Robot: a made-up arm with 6 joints.
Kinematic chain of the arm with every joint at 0, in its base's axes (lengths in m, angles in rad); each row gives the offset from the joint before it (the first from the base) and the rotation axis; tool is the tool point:
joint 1: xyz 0 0 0.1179 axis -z
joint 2: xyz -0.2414 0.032 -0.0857 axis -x
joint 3: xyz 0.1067 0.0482 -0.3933 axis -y
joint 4: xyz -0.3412 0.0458 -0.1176 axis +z
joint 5: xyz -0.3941 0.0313 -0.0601 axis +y
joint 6: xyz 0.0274 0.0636 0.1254 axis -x
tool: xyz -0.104 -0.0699 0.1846
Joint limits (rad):
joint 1: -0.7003..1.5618
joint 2: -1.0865..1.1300
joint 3: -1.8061..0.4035
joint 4: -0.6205..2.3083
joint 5: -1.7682..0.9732
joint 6: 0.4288..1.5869
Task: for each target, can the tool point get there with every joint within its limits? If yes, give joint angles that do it. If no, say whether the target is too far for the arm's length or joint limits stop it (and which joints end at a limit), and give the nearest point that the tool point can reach.
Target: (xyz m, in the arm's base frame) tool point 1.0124 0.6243 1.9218
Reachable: no: too far | nearest point 0.3836 0.3885 0.7126 | short by 1.383 m
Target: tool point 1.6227 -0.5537 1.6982
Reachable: no: too far | nearest point 0.5593 0.0425 0.5866 | short by 1.650 m
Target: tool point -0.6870 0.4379 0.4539
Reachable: yes | joints 0.4477 -0.8598 -0.7535 -0.0189 -0.5216 1.3279
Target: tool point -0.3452 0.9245 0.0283
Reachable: yes | joints 1.2827 -0.7692 -0.4608 0.5581 -0.5649 0.8508
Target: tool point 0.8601 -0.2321 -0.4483
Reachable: no: joint limits stop it (at a limit: joint 1, joint 3, joint 4) | nearest point 0.6514 -0.0413 -0.3279 | short by 0.307 m
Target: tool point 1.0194 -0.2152 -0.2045
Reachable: no: joint limits stop it (at a limit: joint 1, joint 3, joint 4) | nearest point 0.7422 -0.0217 -0.1383 | short by 0.344 m
